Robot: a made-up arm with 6 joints.
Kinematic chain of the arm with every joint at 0, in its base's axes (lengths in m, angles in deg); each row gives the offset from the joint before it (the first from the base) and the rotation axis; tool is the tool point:
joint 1: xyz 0 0 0.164 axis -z
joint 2: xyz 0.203 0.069 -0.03 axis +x
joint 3: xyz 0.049 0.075 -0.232 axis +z
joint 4: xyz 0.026 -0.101 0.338 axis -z
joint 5: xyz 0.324 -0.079 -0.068 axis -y
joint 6: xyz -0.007 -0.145 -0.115 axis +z
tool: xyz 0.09 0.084 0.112
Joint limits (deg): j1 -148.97..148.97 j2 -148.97..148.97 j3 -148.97..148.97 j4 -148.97..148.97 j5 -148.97..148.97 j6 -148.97..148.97
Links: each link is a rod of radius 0.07 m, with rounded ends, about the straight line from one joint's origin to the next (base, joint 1, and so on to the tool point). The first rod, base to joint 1, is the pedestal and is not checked.
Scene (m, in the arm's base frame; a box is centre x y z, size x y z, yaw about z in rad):
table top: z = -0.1
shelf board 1: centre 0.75 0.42 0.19 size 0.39 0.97 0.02 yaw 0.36
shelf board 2: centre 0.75 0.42 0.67 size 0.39 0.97 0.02 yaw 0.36
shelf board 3: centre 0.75 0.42 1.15 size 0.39 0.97 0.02 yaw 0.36
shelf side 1: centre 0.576 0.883 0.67 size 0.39 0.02 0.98 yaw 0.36
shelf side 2: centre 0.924 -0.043 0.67 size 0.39 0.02 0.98 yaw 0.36
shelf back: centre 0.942 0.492 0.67 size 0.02 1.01 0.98 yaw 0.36
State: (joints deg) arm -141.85 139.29 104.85 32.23 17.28 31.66
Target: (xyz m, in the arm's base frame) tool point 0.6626 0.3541 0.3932
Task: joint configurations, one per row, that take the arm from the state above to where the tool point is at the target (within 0.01 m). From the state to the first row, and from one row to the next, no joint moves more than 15 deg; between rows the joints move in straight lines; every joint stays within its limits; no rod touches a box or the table.
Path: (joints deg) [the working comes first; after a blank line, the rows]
Joints at the target: -51.11 137.10 106.50 41.54 11.47 -24.39
Straight joint move there: clear.

1: -128.89 138.98 105.09 33.56 16.45 23.65
2: -115.92 138.66 105.32 34.89 15.62 15.65
3: -102.96 138.35 105.56 36.22 14.79 7.64
4: -90.00 138.04 105.79 37.55 13.96 -0.37
5: -77.04 137.72 106.03 38.88 13.13 -8.38
6: -64.07 137.41 106.27 40.21 12.30 -16.38
7: -51.11 137.10 106.50 41.54 11.47 -24.39

